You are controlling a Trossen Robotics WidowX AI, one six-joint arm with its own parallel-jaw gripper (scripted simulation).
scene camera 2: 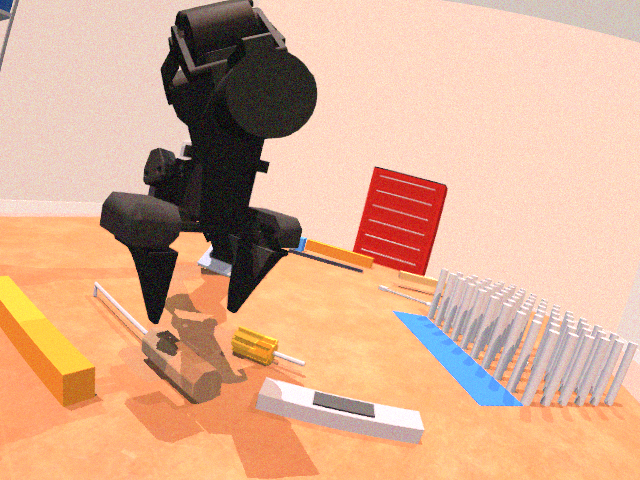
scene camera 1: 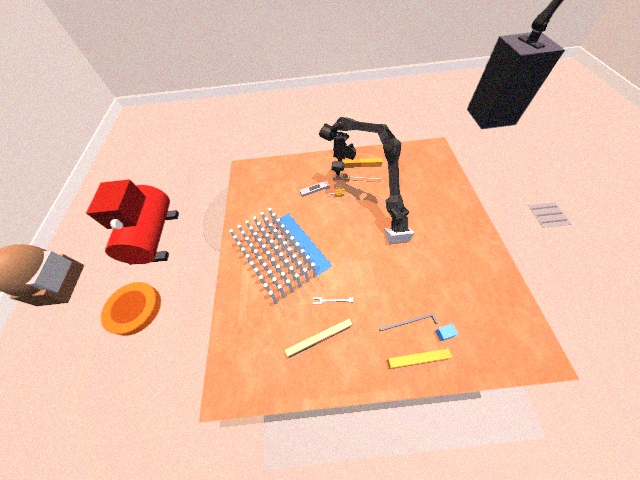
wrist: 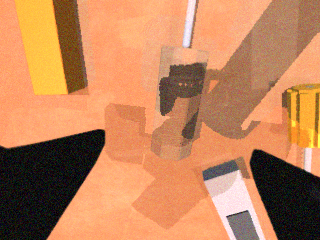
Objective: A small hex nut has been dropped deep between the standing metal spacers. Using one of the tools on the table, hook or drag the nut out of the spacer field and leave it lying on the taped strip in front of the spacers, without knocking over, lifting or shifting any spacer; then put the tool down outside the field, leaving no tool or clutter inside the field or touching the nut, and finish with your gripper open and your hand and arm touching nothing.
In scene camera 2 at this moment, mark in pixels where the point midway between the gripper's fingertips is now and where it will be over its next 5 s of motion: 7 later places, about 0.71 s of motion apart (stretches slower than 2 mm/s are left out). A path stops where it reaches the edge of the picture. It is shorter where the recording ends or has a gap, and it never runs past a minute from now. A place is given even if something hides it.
My gripper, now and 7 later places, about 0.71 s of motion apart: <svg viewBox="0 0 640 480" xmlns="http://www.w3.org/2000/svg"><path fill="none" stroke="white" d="M195 316L186 311L182 338L178 368L182 355L186 322L185 324L185 326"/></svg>
